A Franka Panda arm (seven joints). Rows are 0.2 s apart.
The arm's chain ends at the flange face. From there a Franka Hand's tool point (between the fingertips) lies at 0.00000 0.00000 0.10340 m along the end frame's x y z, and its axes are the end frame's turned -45 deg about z.
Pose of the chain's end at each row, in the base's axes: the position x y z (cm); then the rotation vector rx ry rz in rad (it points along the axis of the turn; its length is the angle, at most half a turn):
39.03, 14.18, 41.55, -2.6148, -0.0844, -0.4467
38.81, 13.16, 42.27, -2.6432, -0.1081, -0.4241
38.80, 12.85, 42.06, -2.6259, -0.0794, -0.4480
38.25, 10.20, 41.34, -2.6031, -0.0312, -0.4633
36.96, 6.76, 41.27, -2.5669, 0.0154, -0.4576
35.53, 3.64, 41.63, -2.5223, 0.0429, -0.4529
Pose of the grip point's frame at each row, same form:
42.11, 19.06, 32.97, -2.4892, -1.1265, -0.6948
41.68, 17.84, 33.51, -2.5019, -1.1583, -0.6599
41.89, 17.62, 33.42, -2.5018, -1.1260, -0.6909
41.54, 15.10, 32.85, -2.5027, -1.0720, -0.7164
40.32, 11.92, 32.96, -2.4864, -1.0125, -0.7277
38.93, 9.15, 33.57, -2.4548, -0.9682, -0.7431

